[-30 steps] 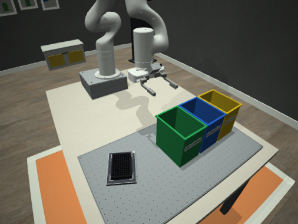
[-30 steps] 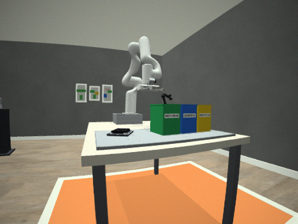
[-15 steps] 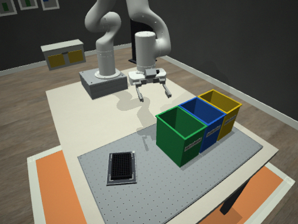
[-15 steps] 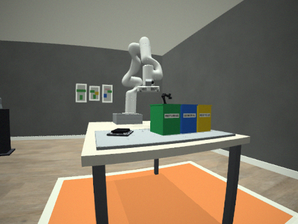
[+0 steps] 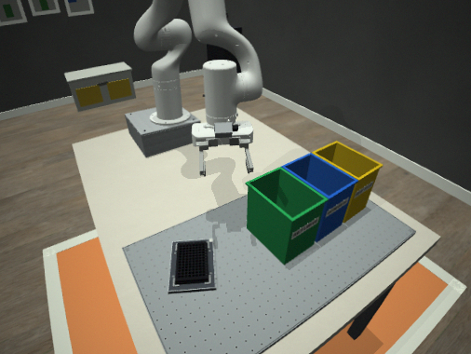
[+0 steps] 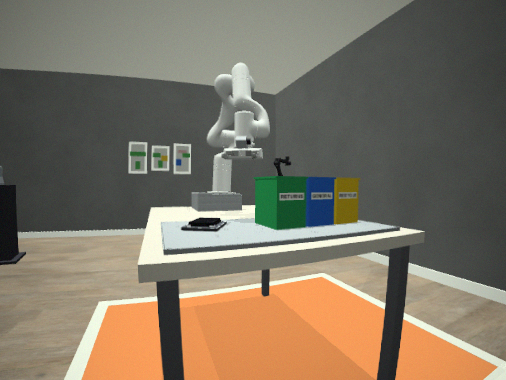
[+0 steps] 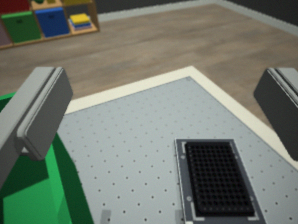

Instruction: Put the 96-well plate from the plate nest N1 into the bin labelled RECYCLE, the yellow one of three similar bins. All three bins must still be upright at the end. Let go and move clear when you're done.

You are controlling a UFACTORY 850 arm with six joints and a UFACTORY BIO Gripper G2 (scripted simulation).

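Right now the black 96-well plate is 24 cm below my hand and 14 cm to the right of it. The rest, counted from my hand: plate nest N1: 25 cm below, 14 cm to the right; blue bin: 25 cm to the left, 17 cm below, 12 cm ahead; green bin: 17 cm below, 11 cm to the left, 10 cm ahead.
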